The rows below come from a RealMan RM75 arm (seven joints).
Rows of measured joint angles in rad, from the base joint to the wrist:
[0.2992, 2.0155, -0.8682, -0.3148, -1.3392, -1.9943, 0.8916]
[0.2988, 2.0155, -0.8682, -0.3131, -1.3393, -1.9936, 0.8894]
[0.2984, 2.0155, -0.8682, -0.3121, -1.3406, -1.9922, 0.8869]
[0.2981, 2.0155, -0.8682, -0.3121, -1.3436, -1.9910, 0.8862]
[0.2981, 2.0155, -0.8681, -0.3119, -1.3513, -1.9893, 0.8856]
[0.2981, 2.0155, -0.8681, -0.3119, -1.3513, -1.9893, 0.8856]
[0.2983, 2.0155, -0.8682, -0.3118, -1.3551, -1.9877, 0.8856]
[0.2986, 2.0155, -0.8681, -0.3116, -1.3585, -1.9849, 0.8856]
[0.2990, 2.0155, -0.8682, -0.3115, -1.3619, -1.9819, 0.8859]
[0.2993, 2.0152, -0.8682, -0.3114, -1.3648, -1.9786, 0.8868]
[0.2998, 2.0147, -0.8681, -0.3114, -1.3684, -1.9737, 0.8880]
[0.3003, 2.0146, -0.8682, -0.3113, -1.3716, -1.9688, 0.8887]
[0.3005, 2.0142, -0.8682, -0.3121, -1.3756, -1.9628, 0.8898]
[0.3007, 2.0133, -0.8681, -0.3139, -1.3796, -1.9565, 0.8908]
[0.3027, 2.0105, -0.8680, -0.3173, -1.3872, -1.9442, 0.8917]
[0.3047, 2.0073, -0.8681, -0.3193, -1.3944, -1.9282, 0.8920]
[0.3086, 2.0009, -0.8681, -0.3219, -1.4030, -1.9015, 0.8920]
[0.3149, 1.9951, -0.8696, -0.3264, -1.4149, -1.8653, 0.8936]
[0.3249, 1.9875, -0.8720, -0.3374, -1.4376, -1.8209, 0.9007]
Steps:
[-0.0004, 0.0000, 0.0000, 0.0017, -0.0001, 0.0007, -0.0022]
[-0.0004, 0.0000, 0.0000, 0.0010, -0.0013, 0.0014, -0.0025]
[-0.0003, 0.0000, 0.0000, 0.0000, -0.0030, 0.0012, -0.0007]
[0.0000, 0.0000, 0.0001, 0.0002, -0.0077, 0.0017, -0.0006]
[0.0000, 0.0000, 0.0000, 0.0000, 0.0000, 0.0000, 0.0000]
[0.0002, 0.0000, -0.0001, 0.0001, -0.0038, 0.0016, 0.0000]
[0.0003, 0.0000, 0.0001, 0.0002, -0.0034, 0.0028, 0.0000]
[0.0004, 0.0000, -0.0001, 0.0001, -0.0034, 0.0030, 0.0003]
[0.0003, -0.0003, 0.0000, 0.0001, -0.0029, 0.0033, 0.0009]
[0.0005, -0.0005, 0.0001, 0.0000, -0.0036, 0.0049, 0.0012]
[0.0005, -0.0001, -0.0001, 0.0001, -0.0032, 0.0049, 0.0007]
[0.0002, -0.0004, 0.0000, -0.0008, -0.0040, 0.0060, 0.0011]
[0.0002, -0.0009, 0.0001, -0.0018, -0.0040, 0.0063, 0.0010]
[0.0020, -0.0028, 0.0001, -0.0034, -0.0076, 0.0123, 0.0009]
[0.0020, -0.0032, -0.0001, -0.0020, -0.0072, 0.0160, 0.0003]
[0.0039, -0.0064, 0.0000, -0.0026, -0.0086, 0.0267, 0.0000]
[0.0063, -0.0058, -0.0015, -0.0045, -0.0119, 0.0362, 0.0016]
[0.0100, -0.0076, -0.0024, -0.0110, -0.0227, 0.0444, 0.0071]

